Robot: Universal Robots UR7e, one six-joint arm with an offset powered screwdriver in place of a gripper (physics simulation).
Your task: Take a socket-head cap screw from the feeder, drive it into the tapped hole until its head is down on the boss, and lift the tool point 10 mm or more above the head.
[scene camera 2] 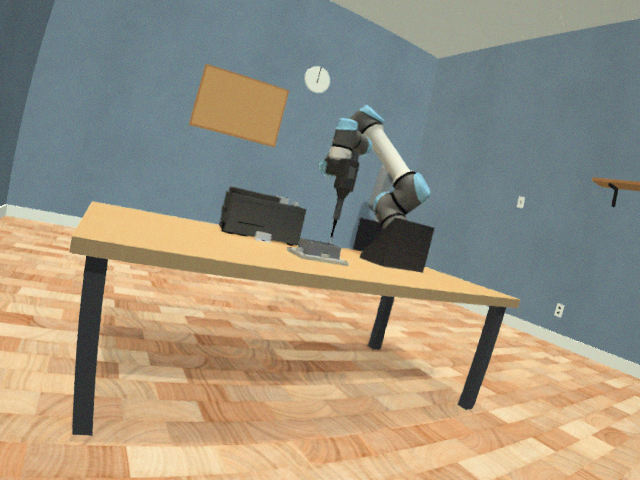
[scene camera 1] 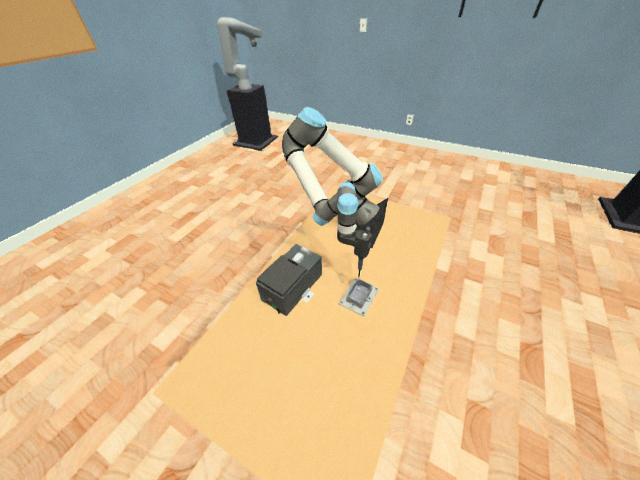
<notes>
I see a black screw feeder [scene camera 1: 312, 261].
</notes>
